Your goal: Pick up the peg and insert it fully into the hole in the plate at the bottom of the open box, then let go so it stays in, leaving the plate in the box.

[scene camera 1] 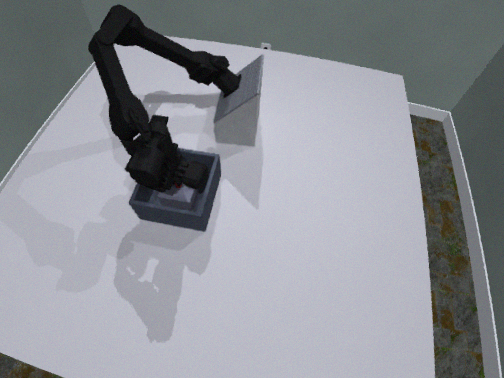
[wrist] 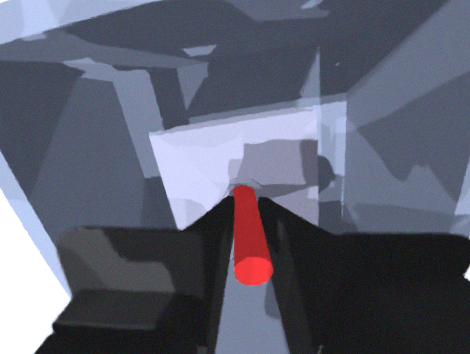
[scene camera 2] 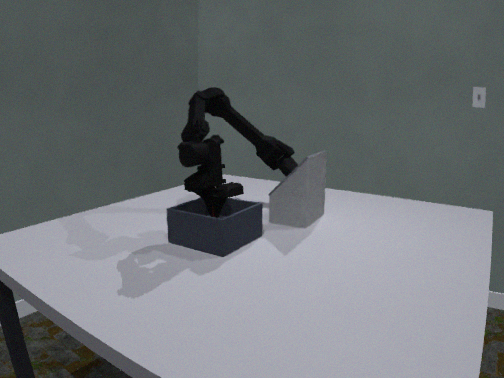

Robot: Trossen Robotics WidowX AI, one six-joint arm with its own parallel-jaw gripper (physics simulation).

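Seen in the pictures: gripper, between the fingertips: (scene camera 1: 177, 184) (wrist: 245, 204); arm's base, origin of its link: (scene camera 1: 232, 86) (scene camera 2: 295, 175).
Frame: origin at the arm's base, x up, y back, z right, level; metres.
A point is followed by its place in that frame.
Note:
The red peg (wrist: 248, 230) {z 0.098, x -0.043, y -0.333 m} (scene camera 1: 178, 186) {z 0.094, x -0.080, y -0.333 m} is held between the fingertips of my gripper (wrist: 245, 204) {z 0.097, x -0.074, y -0.329 m}, which is shut on it. In the wrist view its far end meets the rim of the hole in the pale plate (wrist: 200, 150) {z 0.078, x -0.081, y -0.363 m} (scene camera 1: 172, 199) {z 0.100, x -0.082, y -0.373 m}; how deep it sits in the hole is hidden. The plate lies at the bottom of the open dark blue-grey box (scene camera 1: 172, 219) {z 0.088, x -0.094, y -0.424 m} (scene camera 2: 195, 231) {z 0.092, x -0.087, y -0.424 m}. In the scene camera 2 view my gripper (scene camera 2: 215, 212) {z 0.097, x -0.074, y -0.329 m} reaches down inside the box, and the front walls hide the plate there.
The box walls stand around my fingers on all sides. A grey wedge-shaped stand (scene camera 1: 237, 120) {z -0.033, x -0.027, y -0.117 m} (scene camera 2: 300, 200) {z -0.068, x -0.052, y -0.116 m} at the arm's base stands beside the box on the white table (scene camera 1: 320, 225) {z -0.307, x -0.139, y -0.362 m} (scene camera 2: 350, 280) {z -0.319, x -0.139, y -0.406 m}.

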